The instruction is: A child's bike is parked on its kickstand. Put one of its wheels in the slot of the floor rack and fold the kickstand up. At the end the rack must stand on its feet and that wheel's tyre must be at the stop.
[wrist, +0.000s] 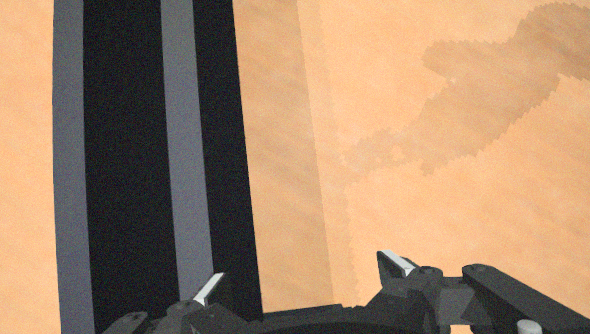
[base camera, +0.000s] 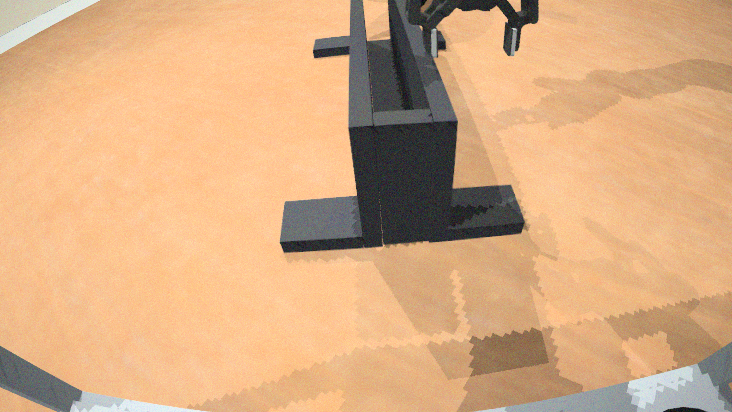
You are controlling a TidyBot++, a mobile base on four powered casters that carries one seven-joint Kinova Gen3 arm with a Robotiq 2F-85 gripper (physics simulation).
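Frame: origin at the arm's base, x ahead, y left, z up, level; metres.
Seen in the pictures: gripper, fingertip midpoint: (wrist: 304, 278) (base camera: 472, 53).
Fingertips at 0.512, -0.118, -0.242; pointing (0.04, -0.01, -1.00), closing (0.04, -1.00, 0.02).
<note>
Offsets run from my fingertips to a thing's top centre, as dx, dy, dz. Level surfaces: height alone.
The dark grey floor rack {+0.126, +0.097, +0.006} (base camera: 409, 179) (wrist: 185, 150) stands upright on its feet. It has two long side walls with a narrow slot (base camera: 386, 76) (wrist: 127, 150) between them, running away from the base. No wheel shows in the visible part of the slot; its far end is out of view. My gripper (base camera: 472, 41) (wrist: 304, 278) is open and empty. It points down at the right side of the rack; its left finger overlaps the right wall in both views, and its right finger is over the floor. The bike, its wheels and its kickstand do not show in either view.
Front feet (base camera: 320, 220) (base camera: 486, 204) stick out on both sides of the rack, and a rear foot {+0.364, +0.192, -0.134} (base camera: 332, 45) shows on the left. Shadows fall on the wooden floor {dz -0.154} (base camera: 153, 153) (wrist: 450, 225). A pale skirting board (base camera: 40, 23) runs along the wall at the top left.
</note>
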